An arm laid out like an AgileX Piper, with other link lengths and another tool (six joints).
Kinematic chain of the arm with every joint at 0, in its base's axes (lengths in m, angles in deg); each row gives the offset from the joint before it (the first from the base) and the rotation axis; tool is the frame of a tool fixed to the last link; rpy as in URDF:
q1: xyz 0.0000 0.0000 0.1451 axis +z
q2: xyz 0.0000 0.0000 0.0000 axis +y
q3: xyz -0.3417 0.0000 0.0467 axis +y
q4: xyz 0.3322 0.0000 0.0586 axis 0.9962 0 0.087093
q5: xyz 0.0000 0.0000 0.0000 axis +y
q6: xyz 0.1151 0.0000 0.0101 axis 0.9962 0 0.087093
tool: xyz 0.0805 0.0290 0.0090 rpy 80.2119 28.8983 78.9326
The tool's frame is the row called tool.
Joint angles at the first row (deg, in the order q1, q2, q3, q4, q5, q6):
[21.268 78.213 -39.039 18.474 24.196 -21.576]
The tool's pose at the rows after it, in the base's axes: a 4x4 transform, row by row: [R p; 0 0 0 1], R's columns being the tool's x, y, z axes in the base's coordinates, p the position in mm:
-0.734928 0.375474 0.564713 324.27; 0.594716 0.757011 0.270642 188.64; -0.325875 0.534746 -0.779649 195.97; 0 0 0 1
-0.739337 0.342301 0.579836 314.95; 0.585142 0.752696 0.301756 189.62; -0.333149 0.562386 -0.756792 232.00; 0 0 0 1
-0.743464 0.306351 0.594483 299.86; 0.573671 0.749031 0.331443 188.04; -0.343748 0.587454 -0.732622 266.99; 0 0 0 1
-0.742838 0.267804 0.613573 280.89; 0.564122 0.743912 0.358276 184.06; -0.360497 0.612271 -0.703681 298.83; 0 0 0 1
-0.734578 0.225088 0.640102 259.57; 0.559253 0.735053 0.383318 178.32; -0.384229 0.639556 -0.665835 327.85; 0 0 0 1
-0.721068 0.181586 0.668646 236.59; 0.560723 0.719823 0.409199 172.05; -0.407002 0.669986 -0.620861 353.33; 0 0 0 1
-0.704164 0.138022 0.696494 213.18; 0.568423 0.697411 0.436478 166.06; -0.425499 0.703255 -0.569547 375.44; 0 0 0 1
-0.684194 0.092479 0.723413 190.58; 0.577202 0.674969 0.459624 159.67; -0.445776 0.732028 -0.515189 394.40; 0 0 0 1
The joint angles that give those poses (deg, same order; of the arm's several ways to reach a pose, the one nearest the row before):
[21.267 74.532 -41.103 18.453 28.261 -21.532]
[21.269 70.228 -43.311 18.431 33.015 -21.488]
[21.269 65.518 -45.156 18.393 37.774 -21.465]
[21.268 60.540 -46.437 18.349 41.864 -21.444]
[21.268 55.307 -47.224 18.347 45.044 -21.423]
[21.267 50.009 -47.584 18.679 47.462 -21.375]
[21.267 44.844 -47.660 19.395 49.183 -21.257]
[21.268 39.985 -47.689 19.954 50.447 -21.130]

